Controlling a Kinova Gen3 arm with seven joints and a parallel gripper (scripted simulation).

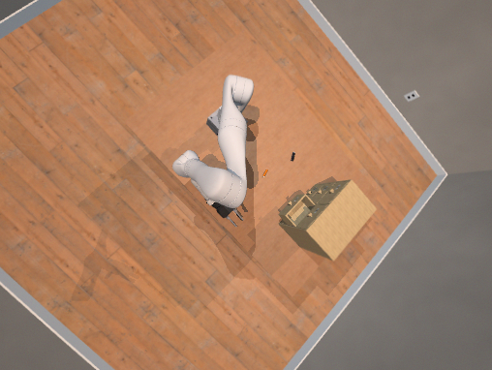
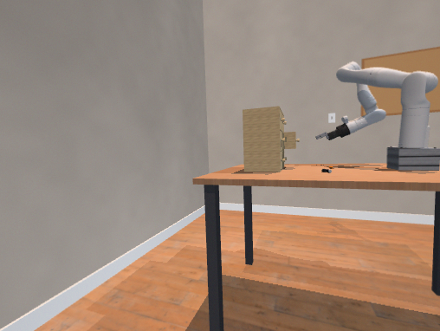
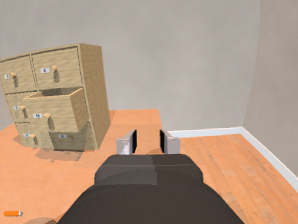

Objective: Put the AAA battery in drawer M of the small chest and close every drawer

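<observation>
Right now my hand is 29 cm to the right of the AAA battery, 18 cm above it and 5 cm past it. From my hand the other things lie so: black battery (48 cm to the left, 17 cm below, 2 cm behind); then drawer (25 cm to the left, 21 cm ahead, 5 cm below).
</observation>
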